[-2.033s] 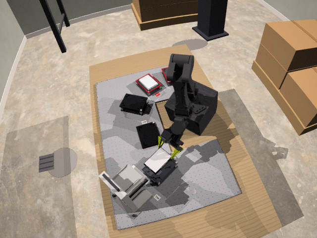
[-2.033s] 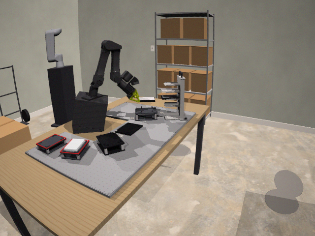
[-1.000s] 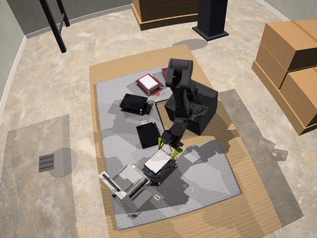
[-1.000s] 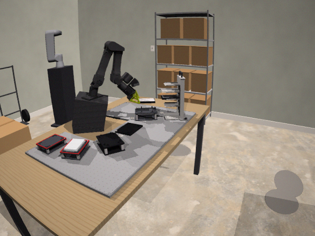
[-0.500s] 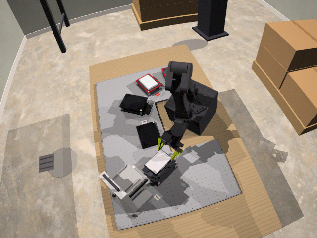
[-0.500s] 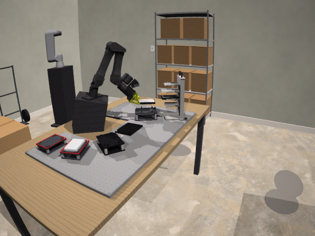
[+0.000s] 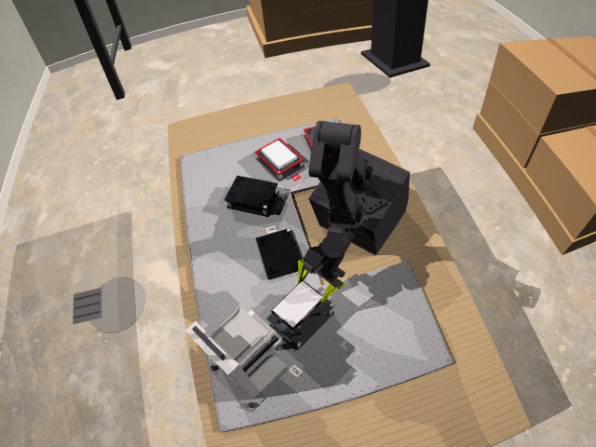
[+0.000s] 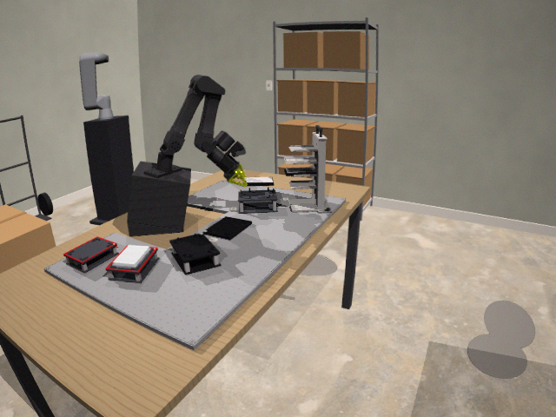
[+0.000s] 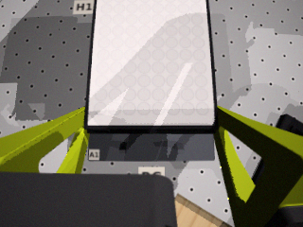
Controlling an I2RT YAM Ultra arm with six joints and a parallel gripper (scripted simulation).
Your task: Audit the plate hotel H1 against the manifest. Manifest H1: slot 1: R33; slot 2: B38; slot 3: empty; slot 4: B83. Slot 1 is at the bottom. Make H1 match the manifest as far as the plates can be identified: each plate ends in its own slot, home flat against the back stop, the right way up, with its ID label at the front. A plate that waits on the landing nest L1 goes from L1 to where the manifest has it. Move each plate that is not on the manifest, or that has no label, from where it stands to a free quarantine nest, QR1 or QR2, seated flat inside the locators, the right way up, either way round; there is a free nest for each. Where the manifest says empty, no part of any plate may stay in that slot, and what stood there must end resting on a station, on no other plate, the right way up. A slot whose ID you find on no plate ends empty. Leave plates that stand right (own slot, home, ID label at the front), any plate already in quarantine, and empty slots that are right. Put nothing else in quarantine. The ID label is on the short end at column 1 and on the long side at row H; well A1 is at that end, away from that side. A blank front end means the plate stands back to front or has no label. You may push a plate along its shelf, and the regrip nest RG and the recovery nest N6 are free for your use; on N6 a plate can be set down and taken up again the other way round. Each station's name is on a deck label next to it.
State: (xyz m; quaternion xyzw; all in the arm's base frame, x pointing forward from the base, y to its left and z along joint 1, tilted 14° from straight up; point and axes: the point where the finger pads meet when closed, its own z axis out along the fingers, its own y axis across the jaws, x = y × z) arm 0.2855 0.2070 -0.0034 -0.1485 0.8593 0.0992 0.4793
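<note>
My hand is 6 cm above the regrip nest, 5 cm short of it and 2 cm to the right of it. From my hand the other things lie so: RG deck label: 12 cm below, 5 cm behind, 2 cm to the right; then H1 deck label: 16 cm to the left, 14 cm ahead, 12 cm below; then dark well plate: 22 cm ahead, 8 cm to the left, 4 cm above.
</note>
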